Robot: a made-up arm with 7 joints.
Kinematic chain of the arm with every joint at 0, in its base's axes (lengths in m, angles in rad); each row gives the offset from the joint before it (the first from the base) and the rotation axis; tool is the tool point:
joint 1: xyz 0 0 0.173 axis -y
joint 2: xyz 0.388 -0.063 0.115 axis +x
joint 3: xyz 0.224 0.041 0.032 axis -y
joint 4: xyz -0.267 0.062 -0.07 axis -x
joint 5: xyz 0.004 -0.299 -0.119 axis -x
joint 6: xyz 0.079 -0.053 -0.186 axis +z
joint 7: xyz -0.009 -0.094 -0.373 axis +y
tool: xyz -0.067 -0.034 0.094
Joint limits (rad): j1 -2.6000..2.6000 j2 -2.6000..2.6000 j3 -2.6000..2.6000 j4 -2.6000..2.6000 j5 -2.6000..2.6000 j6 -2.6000..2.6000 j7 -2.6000..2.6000
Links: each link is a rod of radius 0.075 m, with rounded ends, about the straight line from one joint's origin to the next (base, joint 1, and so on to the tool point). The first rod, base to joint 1, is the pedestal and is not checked.
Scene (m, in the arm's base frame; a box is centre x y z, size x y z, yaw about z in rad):
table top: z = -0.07
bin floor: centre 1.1 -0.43 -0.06 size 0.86 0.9 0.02 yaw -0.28
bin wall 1: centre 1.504 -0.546 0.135 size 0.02 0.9 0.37 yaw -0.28
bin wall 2: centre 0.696 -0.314 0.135 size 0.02 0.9 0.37 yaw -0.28
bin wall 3: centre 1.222 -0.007 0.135 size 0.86 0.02 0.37 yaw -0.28
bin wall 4: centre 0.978 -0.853 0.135 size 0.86 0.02 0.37 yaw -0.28
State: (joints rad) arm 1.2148 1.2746 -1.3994 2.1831 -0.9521 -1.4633 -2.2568
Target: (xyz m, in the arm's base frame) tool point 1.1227 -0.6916 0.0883
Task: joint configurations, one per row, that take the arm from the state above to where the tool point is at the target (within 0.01 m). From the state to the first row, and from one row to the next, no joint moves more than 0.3 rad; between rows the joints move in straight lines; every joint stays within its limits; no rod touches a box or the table.
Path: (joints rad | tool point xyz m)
1: 0.9744 1.2956 -1.3565 2.1901 -0.7718 -1.4261 -2.2897 | 0.6123 -0.5598 0.6241
2: 0.7340 1.3166 -1.3135 2.1971 -0.5915 -1.3890 -2.3226 | 0.7869 -0.5886 0.5422
3: 0.4935 1.3375 -1.2706 2.2040 -0.4111 -1.3518 -2.3555 | 0.9355 -0.6205 0.4197
4: 0.2531 1.3585 -1.2276 2.2110 -0.2308 -1.3147 -2.3885 | 1.0494 -0.6552 0.2650
5: 0.0127 1.3795 -1.1847 2.2180 -0.0505 -1.2775 -2.4214 | 1.1227 -0.6916 0.0883

